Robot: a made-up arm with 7 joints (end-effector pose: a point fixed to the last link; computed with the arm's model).
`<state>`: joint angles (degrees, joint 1 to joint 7).
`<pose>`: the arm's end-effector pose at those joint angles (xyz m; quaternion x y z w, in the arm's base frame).
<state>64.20 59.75 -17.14 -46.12 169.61 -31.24 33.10</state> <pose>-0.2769 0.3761 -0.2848 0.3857 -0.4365 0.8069 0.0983</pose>
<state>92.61 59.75 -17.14 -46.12 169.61 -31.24 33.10</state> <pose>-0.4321 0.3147 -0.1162 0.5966 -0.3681 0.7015 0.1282</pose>
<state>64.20 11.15 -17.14 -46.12 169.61 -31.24 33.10</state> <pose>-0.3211 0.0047 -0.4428 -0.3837 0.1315 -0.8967 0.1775</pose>
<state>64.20 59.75 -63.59 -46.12 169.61 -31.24 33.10</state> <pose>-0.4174 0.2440 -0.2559 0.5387 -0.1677 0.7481 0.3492</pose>
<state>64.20 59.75 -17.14 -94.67 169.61 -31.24 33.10</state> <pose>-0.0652 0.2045 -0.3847 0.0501 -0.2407 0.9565 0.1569</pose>
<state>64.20 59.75 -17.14 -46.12 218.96 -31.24 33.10</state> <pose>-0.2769 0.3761 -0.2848 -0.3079 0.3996 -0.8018 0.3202</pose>
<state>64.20 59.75 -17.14 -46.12 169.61 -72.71 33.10</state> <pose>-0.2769 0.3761 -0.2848 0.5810 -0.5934 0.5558 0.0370</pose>
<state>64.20 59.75 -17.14 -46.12 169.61 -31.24 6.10</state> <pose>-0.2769 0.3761 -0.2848 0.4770 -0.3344 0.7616 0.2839</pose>
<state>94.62 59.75 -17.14 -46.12 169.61 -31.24 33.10</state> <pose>-0.4394 0.3095 -0.1019 0.6103 -0.3624 0.6923 0.1301</pose>
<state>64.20 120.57 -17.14 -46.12 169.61 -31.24 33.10</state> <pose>0.1189 0.5334 -0.0240 0.2931 -0.7041 0.4975 0.4134</pose>
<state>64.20 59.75 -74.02 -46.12 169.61 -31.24 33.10</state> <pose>-0.4450 0.2209 -0.2290 0.5617 -0.1019 0.7175 0.3991</pose>
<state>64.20 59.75 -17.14 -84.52 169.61 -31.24 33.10</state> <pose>-0.1100 0.2479 -0.3830 0.1230 -0.2865 0.9388 0.1466</pose>
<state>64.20 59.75 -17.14 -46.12 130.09 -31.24 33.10</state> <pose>-0.2769 0.3761 -0.2848 0.3975 -0.4084 0.7037 0.4242</pose>
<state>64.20 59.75 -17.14 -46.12 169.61 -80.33 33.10</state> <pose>-0.2769 0.3761 -0.2848 0.6093 -0.6143 0.5007 0.0250</pose>
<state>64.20 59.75 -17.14 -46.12 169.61 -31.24 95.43</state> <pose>-0.2769 0.3761 -0.2848 -0.1042 0.5731 -0.7413 0.3334</pose>
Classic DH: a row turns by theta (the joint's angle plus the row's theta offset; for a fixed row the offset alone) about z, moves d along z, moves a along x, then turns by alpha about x. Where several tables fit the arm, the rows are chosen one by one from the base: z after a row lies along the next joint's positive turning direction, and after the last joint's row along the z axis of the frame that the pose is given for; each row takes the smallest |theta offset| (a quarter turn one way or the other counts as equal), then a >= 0, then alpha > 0; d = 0 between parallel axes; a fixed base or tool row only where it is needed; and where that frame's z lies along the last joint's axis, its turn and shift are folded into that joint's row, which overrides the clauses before.
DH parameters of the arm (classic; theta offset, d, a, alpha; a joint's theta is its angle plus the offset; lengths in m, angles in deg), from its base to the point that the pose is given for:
base (fixed): 0 0 0 -70
joint 1: 90 0 0 90
joint 2: 70 0 0 -90
joint 3: -90 -0.2145 0.0241 -90
joint 4: 0 0 -0.0424 90
joint 5: 0 -0.3504 0 -90
joint 6: 0 0 0 90
joint 7: 0 0 0 0

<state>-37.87 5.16 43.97 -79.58 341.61 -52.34 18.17</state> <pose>0.4342 0.1970 -0.0720 0.1353 -0.9802 0.0658 0.1288</pose>
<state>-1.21 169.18 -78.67 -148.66 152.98 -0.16 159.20</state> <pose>0.0514 0.2215 -0.1053 0.1079 0.1504 -0.9465 0.2644</pose>
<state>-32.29 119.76 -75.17 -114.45 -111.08 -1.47 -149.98</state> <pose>0.2518 0.2328 -0.1554 0.0260 -0.3663 -0.0642 0.9279</pose>
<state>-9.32 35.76 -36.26 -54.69 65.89 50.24 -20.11</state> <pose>0.3050 0.1120 -0.4242 -0.1268 -0.0127 -0.1277 0.9836</pose>
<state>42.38 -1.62 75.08 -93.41 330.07 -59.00 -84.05</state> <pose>-0.1666 0.3477 -0.2208 0.7933 0.0995 -0.5342 0.2744</pose>
